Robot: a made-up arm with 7 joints.
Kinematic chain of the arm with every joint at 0, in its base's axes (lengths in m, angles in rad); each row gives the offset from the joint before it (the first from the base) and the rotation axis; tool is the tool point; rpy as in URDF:
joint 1: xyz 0 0 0.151 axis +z
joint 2: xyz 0 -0.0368 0.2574 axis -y
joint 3: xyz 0 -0.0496 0.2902 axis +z
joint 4: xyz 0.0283 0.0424 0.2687 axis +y
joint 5: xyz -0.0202 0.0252 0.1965 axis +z
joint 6: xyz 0 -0.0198 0.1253 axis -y
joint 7: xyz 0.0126 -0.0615 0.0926 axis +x
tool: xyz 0 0 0 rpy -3.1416 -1.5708 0
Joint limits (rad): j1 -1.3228..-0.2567 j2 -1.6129..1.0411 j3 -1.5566..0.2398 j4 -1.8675..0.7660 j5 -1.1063..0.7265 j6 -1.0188..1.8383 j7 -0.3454..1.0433
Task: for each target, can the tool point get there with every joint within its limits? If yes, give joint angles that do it. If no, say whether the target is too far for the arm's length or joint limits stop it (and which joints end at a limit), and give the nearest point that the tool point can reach.
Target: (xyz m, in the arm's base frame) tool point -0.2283 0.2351 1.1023
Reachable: yes | joints -0.9801 -0.0692 0.0158 -1.0220 -0.6183 0.7713 0.5264
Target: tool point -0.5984 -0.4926 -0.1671
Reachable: no: joint limits stop it (at a limit: joint 1, joint 2, joint 4, joint 5, joint 6) | nearest point -0.1555 -0.8024 0.1385 | short by 0.621 m
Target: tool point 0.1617 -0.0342 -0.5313
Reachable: no: joint limits stop it (at a limit: joint 1, joint 2, joint 4, joint 5, joint 6) | nearest point 0.6979 -0.2357 0.0252 | short by 0.799 m
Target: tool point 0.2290 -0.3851 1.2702
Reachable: yes | joints -0.8274 -0.4918 -0.5384 0.0346 -0.8784 -0.3109 0.4348
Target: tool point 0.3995 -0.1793 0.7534
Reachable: yes | joints -0.6838 -1.3788 -0.6825 -1.4618 -0.0643 1.4669 0.6301
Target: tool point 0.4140 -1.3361 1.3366
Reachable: no: too far | nearest point 0.2460 -0.7938 0.9599 | short by 0.681 m
